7 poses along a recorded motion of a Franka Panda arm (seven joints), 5.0 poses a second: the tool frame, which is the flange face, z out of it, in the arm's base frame.
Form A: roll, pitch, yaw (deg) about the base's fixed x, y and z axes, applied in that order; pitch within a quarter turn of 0, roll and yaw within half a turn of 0; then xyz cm.
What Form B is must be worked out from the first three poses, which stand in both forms.
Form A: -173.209, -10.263, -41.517, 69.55, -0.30, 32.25
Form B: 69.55, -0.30, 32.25, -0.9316, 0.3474, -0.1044, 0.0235
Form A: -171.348, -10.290, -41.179, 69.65, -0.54, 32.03
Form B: 69.65, -0.54, 32.03, -0.9321, 0.3429, -0.1101, 0.0389
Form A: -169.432, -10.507, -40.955, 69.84, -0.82, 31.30
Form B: 69.84, -0.82, 31.30, -0.9319, 0.3390, -0.1175, 0.0540
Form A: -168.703, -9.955, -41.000, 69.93, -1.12, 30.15
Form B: 69.93, -1.12, 30.15, -0.9316, 0.3392, -0.1152, 0.0616
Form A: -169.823, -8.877, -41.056, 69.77, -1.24, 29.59
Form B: 69.77, -1.24, 29.59, -0.9324, 0.3418, -0.1032, 0.0558
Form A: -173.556, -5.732, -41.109, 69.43, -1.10, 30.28
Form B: 69.43, -1.10, 30.28, -0.9347, 0.3475, -0.0665, 0.0350
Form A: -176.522, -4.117, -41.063, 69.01, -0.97, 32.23
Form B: 69.01, -0.97, 32.23, -0.9358, 0.3493, -0.0443, 0.0158
